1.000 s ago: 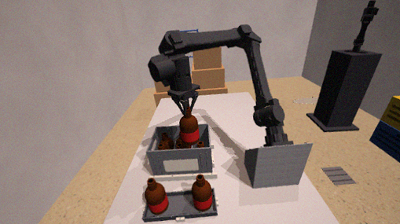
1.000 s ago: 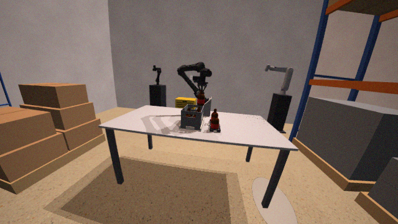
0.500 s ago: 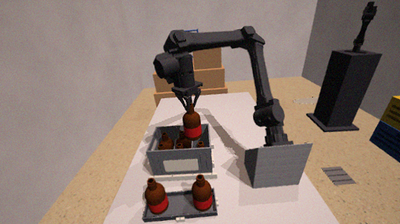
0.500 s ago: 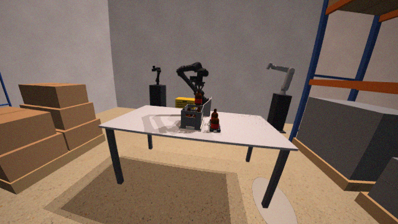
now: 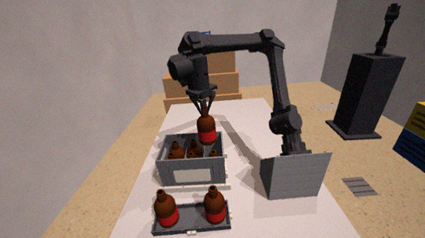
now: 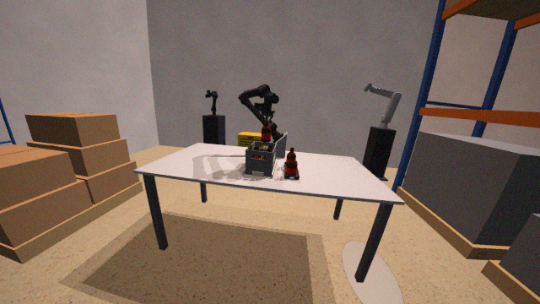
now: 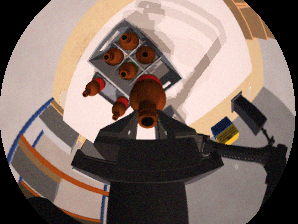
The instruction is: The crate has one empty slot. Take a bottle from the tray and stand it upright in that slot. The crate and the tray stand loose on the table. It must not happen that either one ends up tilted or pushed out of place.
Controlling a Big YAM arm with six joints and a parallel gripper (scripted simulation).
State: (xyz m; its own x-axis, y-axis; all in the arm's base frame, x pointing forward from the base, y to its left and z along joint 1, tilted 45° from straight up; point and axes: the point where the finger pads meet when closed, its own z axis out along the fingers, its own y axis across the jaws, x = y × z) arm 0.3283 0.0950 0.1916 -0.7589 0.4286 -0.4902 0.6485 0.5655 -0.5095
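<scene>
Now: hand 60 mm above the brown bottle. Round my hand: grey crate (70 mm ahead, 10 mm to the right, 260 mm below); dark tray (60 mm ahead, 220 mm to the left, 330 mm below).
</scene>
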